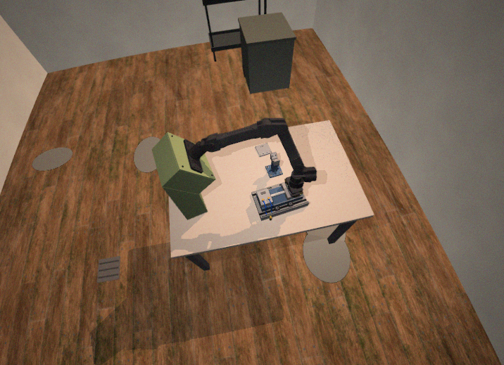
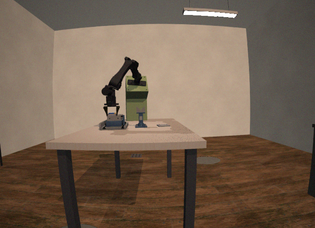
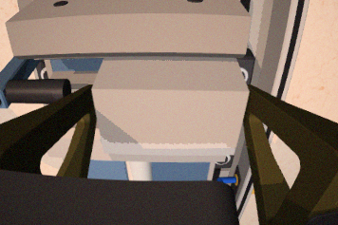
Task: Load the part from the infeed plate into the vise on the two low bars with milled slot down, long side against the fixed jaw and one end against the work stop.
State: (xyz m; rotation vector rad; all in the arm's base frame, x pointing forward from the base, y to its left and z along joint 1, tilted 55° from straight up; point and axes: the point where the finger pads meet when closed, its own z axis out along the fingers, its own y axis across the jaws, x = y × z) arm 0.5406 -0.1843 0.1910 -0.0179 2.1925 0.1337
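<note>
Now: hand 10 mm above the part. Round my hand: moving jaw: 30 mm behind, 20 mm to the left, 20 mm below; dark work stop rod: 70 mm to the left, 10 mm below; grey jaw: 30 mm ahead, 20 mm to the left, 20 mm below.
</note>
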